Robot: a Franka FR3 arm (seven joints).
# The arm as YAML. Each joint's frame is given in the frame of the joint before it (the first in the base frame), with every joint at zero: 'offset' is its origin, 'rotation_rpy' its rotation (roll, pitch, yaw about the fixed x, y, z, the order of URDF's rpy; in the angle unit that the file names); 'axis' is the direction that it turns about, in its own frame. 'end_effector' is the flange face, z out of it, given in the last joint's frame.
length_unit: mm
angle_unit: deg
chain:
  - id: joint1
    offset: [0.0, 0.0, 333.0]
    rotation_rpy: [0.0, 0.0, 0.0]
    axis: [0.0, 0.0, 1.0]
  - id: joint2
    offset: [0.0, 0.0, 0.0]
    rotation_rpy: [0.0, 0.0, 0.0]
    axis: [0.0, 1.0, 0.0]
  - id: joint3
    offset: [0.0, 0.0, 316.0]
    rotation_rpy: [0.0, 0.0, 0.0]
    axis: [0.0, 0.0, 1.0]
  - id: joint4
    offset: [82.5, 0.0, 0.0]
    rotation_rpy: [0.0, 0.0, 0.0]
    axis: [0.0, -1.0, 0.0]
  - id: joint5
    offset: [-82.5, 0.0, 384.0]
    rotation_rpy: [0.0, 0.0, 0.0]
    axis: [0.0, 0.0, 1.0]
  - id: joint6
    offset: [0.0, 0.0, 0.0]
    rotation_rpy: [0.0, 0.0, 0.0]
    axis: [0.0, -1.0, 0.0]
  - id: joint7
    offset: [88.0, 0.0, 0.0]
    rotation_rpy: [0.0, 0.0, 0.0]
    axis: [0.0, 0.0, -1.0]
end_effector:
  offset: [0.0, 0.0, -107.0]
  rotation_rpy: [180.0, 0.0, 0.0]
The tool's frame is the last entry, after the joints.
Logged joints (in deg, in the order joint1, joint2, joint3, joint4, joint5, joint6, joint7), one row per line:
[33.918, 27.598, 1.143, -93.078, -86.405, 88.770, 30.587]
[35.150, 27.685, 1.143, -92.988, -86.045, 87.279, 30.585]
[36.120, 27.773, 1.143, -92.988, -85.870, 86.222, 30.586]
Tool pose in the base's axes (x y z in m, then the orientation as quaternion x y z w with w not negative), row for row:
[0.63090, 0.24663, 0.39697, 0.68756, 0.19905, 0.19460, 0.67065]
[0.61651, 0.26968, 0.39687, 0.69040, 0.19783, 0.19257, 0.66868]
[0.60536, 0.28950, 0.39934, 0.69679, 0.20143, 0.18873, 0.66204]
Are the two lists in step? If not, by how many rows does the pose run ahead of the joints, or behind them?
The pose runs 2 rows behind the joints: the pose in row i belongs to the joints in row i - 2.
